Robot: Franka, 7 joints.
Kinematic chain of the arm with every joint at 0, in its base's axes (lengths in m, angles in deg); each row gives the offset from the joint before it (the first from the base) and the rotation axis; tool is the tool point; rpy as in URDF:
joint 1: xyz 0 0 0.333 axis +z
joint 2: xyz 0 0 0 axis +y
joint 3: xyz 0 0 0.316 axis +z
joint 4: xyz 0.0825 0 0 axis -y
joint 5: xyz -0.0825 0 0.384 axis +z
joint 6: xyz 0 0 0 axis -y
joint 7: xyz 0.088 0 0 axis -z
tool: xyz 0 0 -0.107 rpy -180 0 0
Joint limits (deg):
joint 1: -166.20..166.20
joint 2: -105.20..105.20
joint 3: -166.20..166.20
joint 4: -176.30..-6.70
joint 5: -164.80..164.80
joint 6: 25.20..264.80
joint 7: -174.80..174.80
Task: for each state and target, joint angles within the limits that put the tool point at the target. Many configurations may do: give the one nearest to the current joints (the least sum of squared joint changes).
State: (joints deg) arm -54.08 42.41 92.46 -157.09 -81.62 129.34 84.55
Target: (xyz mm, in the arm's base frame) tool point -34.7 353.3 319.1
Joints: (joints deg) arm -28.72 47.60 113.87 -162.39 -81.56 138.64 84.55
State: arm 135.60 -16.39 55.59 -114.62 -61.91 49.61 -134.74
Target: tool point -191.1 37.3 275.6
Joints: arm 138.63 -0.72 58.72 -163.62 -41.59 51.06 -134.74
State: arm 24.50 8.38 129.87 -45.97 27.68 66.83 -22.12
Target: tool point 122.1 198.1 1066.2
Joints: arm 14.08 31.57 133.16 -23.84 31.48 76.03 -22.12
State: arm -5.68 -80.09 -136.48 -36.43 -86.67 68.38 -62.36
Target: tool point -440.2 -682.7 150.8
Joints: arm 41.45 -85.84 -123.72 -37.29 -93.79 107.21 -62.36
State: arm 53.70 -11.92 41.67 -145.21 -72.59 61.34 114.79
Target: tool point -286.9 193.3 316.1
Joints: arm 89.19 -5.12 77.66 -149.18 -65.41 67.12 114.79
